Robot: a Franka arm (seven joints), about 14 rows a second.
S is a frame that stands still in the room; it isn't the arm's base.
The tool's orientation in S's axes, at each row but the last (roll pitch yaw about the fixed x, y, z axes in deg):
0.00, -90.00, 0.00
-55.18, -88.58, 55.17
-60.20, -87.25, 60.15
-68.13, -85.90, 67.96
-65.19, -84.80, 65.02
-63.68, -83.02, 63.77
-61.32, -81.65, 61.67
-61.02, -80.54, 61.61
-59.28, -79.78, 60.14
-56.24, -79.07, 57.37
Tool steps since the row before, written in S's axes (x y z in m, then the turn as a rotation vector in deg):
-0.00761, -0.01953, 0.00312, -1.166, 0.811, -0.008
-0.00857, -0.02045, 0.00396, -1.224, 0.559, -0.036
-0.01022, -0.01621, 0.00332, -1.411, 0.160, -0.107
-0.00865, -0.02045, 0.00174, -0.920, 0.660, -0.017
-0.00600, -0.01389, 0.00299, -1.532, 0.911, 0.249
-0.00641, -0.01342, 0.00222, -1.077, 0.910, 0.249
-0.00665, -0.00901, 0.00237, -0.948, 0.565, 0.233
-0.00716, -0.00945, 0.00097, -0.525, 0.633, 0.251
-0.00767, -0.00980, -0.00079, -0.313, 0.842, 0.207
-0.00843, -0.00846, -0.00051, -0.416, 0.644, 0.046
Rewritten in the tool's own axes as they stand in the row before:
0.00312, -0.01953, 0.00761, -0.008, 0.811, 1.166
0.00342, -0.02053, 0.00862, -0.042, 0.560, 1.224
0.00240, -0.01634, 0.01027, -0.134, 0.164, 1.408
0.00015, -0.02054, 0.00861, 0.002, 0.658, 0.922
0.00161, -0.01410, 0.00605, 0.264, 0.885, 1.544
0.00040, -0.01355, 0.00650, 0.289, 0.882, 1.090
0.00073, -0.00917, 0.00681, 0.237, 0.541, 0.961
-0.00097, -0.00938, 0.00726, 0.298, 0.599, 0.540
-0.00296, -0.00940, 0.00764, 0.306, 0.807, 0.324
-0.00271, -0.00804, 0.00842, 0.105, 0.640, 0.411

